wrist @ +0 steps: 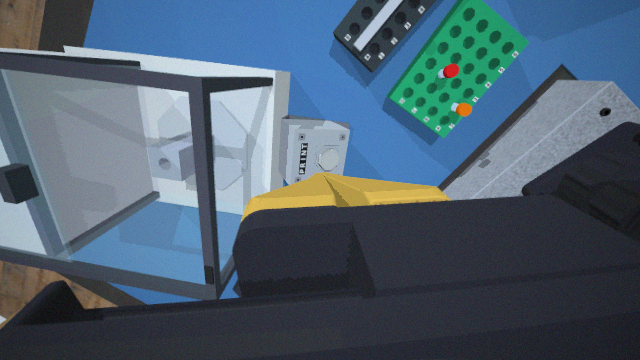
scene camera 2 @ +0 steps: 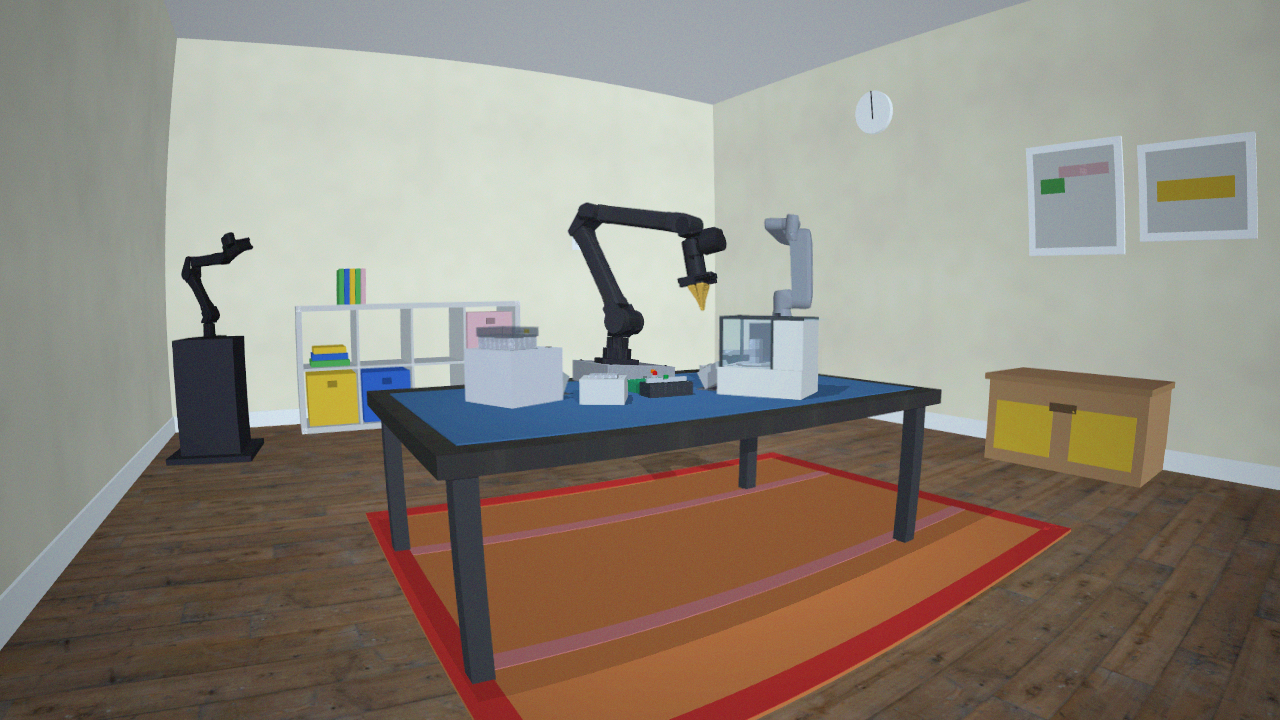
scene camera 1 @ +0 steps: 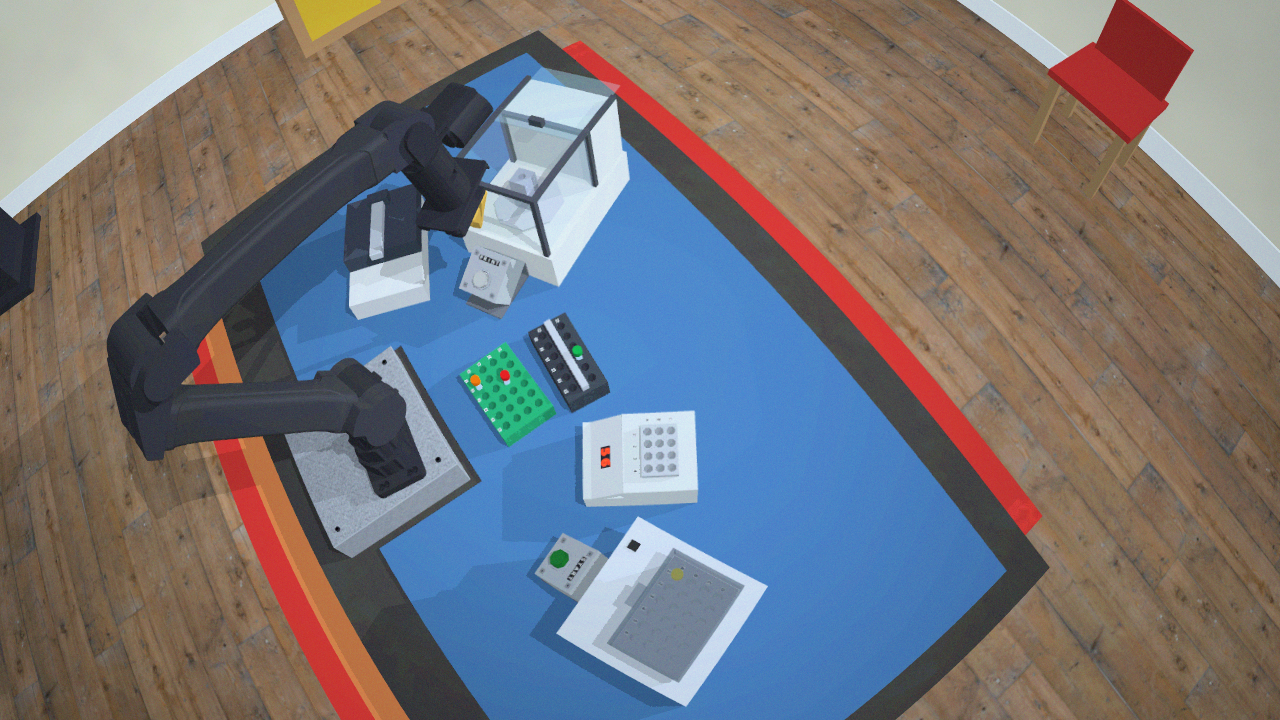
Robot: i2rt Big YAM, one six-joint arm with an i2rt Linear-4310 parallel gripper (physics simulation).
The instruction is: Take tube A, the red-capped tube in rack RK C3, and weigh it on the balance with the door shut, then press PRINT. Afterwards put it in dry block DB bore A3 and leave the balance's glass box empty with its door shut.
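Red-capped tube A stands upright in C3 of the green rack RK. The balance has a glass box. Its top pane is slid toward the rear, with the black handle well back. I cannot tell whether the side door is shut. The holder inside looks empty. The PRINT button is at its front. Dry block DB shows empty bores. My gripper is shut and empty, high beside the box's left front corner.
An orange-capped tube stands in the same rack. A black rack with a green-capped tube is beside it. A dark-lidded white device stands left of the balance. A larger white device with a green button stands beyond DB.
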